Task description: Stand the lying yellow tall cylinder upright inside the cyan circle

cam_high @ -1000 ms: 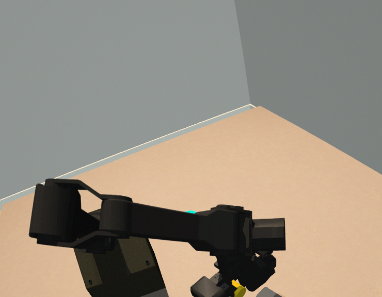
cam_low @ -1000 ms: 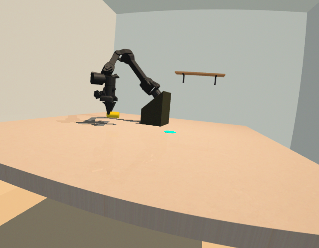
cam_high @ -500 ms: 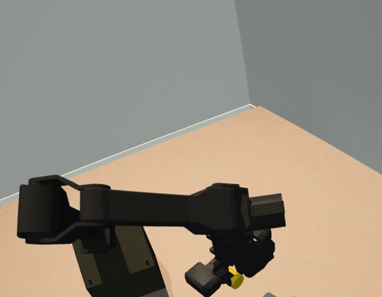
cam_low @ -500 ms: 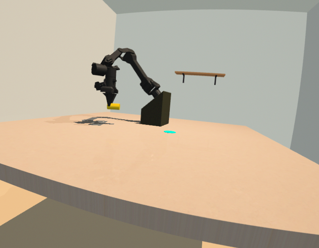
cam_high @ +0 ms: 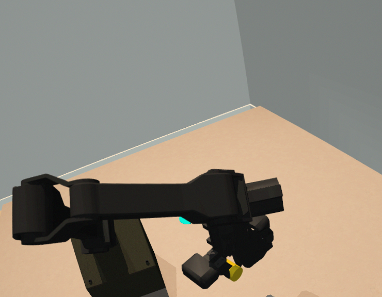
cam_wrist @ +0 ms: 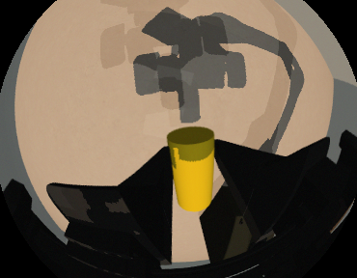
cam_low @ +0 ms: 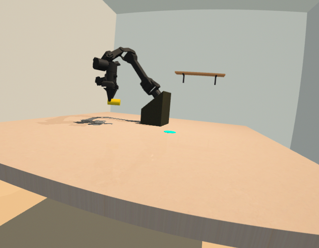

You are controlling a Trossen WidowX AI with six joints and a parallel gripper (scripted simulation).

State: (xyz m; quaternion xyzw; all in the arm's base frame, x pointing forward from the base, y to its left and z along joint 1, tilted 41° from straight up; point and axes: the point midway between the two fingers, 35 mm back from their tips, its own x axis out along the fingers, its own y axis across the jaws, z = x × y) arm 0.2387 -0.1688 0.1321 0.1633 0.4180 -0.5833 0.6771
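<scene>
My gripper tip is now 350 mm to the right of the cyan circle and 130 mm above it. The rest, counted from my gripper tip: yellow tall cylinder: 10 mm behind, 20 mm to the left.
</scene>
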